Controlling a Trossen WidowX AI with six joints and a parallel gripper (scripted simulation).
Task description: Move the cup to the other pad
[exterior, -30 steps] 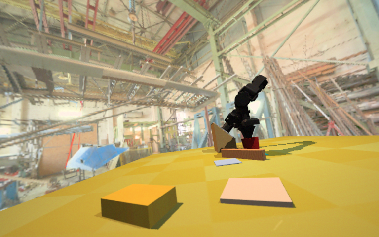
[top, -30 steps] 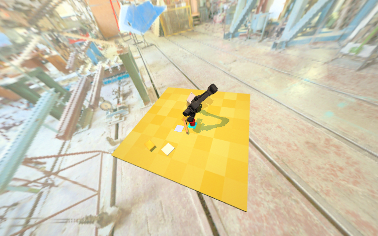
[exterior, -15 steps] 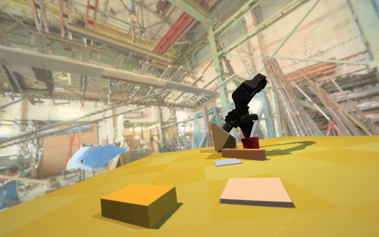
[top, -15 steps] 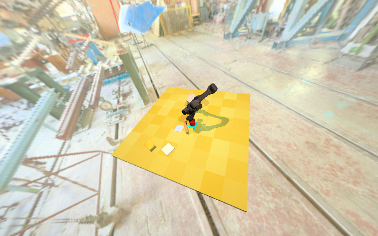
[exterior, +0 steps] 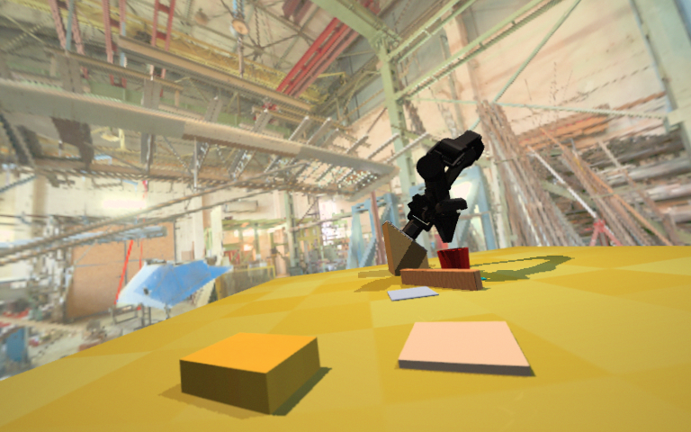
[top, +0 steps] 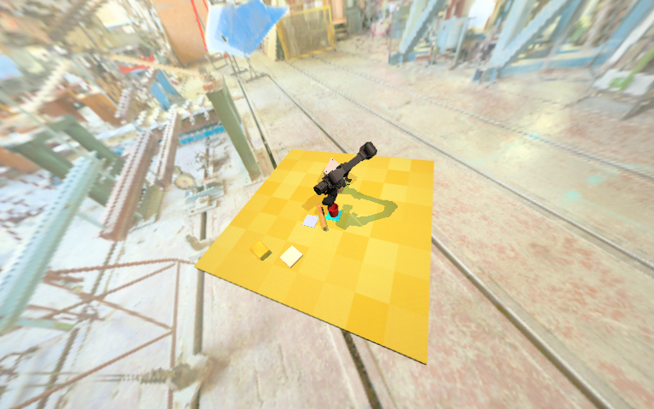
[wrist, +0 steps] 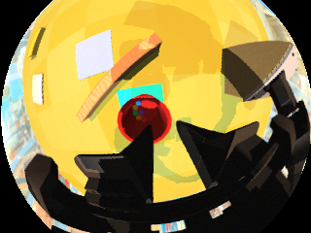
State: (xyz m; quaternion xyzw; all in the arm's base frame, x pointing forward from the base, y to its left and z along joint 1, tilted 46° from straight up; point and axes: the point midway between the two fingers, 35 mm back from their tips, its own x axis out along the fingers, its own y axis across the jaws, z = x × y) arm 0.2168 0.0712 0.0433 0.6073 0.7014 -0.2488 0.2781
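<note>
Right now my gripper tip is 50 mm above the red cup and 20 mm short of it. The rest, counted from my gripper tip: pale pad 130 mm ahead, 120 mm to the right, 100 mm below; wooden bar 80 mm below, 80 mm ahead, 60 mm to the right; cyan pad 100 mm below, 30 mm ahead.
</note>
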